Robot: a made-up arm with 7 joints. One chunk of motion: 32 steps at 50 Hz.
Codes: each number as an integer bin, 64 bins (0 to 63) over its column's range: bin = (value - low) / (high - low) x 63, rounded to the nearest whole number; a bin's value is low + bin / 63 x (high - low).
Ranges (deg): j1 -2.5..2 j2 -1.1..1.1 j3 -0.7..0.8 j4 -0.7..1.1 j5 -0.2..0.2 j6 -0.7..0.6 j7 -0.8..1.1
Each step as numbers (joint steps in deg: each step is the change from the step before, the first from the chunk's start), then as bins.
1 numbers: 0.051 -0.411 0.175 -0.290 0.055 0.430 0.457
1 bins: 36 20 37 14 40 55 42
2 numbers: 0.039 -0.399 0.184 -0.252 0.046 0.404 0.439
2 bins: 36 20 37 16 39 54 41
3 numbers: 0.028 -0.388 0.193 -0.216 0.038 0.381 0.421
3 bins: 35 20 38 17 37 52 40
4 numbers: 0.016 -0.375 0.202 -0.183 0.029 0.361 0.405
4 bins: 35 21 38 18 36 51 40
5 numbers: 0.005 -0.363 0.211 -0.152 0.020 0.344 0.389
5 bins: 35 21 38 19 35 51 39
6 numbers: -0.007 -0.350 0.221 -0.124 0.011 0.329 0.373
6 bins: 35 21 39 20 33 50 39
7 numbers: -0.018 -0.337 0.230 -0.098 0.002 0.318 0.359
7 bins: 35 22 39 21 32 49 38
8 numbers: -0.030 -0.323 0.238 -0.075 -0.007 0.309 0.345
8 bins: 35 22 39 22 30 49 38
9 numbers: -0.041 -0.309 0.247 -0.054 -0.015 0.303 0.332
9 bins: 34 23 40 23 29 49 38
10 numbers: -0.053 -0.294 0.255 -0.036 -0.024 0.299 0.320
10 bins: 34 23 40 23 28 48 37
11 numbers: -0.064 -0.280 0.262 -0.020 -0.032 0.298 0.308
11 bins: 34 23 40 24 26 48 37
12 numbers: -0.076 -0.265 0.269 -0.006 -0.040 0.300 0.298
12 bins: 34 24 41 24 25 48 36
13 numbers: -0.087 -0.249 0.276 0.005 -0.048 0.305 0.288
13 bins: 34 24 41 25 24 49 36
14 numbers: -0.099 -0.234 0.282 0.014 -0.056 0.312 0.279
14 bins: 34 25 41 25 23 49 36
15 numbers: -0.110 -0.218 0.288 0.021 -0.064 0.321 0.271
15 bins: 33 25 41 25 21 49 36
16 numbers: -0.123 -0.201 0.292 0.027 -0.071 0.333 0.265
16 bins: 33 26 42 25 20 50 35
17 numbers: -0.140 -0.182 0.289 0.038 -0.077 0.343 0.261
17 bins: 33 26 42 26 19 51 35
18 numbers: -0.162 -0.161 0.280 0.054 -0.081 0.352 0.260
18 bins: 33 27 41 26 19 51 35
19 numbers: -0.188 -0.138 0.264 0.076 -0.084 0.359 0.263
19 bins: 32 28 40 27 18 51 35
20 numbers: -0.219 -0.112 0.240 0.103 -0.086 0.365 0.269
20 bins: 32 28 39 28 18 52 35
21 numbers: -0.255 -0.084 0.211 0.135 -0.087 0.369 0.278
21 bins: 31 29 38 29 18 52 36
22 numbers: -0.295 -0.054 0.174 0.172 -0.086 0.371 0.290
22 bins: 31 30 37 31 18 52 36
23 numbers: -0.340 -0.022 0.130 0.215 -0.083 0.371 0.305
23 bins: 30 31 35 32 18 52 37
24 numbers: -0.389 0.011 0.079 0.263 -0.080 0.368 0.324
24 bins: 30 32 33 34 19 52 37
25 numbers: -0.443 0.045 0.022 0.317 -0.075 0.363 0.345
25 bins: 29 33 30 36 20 52 38
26 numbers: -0.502 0.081 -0.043 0.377 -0.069 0.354 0.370
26 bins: 28 34 28 38 21 51 39
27 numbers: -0.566 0.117 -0.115 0.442 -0.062 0.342 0.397
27 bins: 27 35 25 40 22 50 40
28 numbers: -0.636 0.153 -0.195 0.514 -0.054 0.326 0.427
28 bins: 26 36 21 42 23 50 41
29 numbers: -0.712 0.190 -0.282 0.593 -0.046 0.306 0.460
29 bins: 25 37 18 45 24 49 42
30 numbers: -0.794 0.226 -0.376 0.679 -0.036 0.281 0.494
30 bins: 24 38 14 48 26 48 43
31 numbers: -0.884 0.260 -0.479 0.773 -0.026 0.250 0.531
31 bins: 23 39 9 52 27 46 44
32 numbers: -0.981 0.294 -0.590 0.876 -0.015 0.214 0.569
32 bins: 21 40 5 55 29 44 45
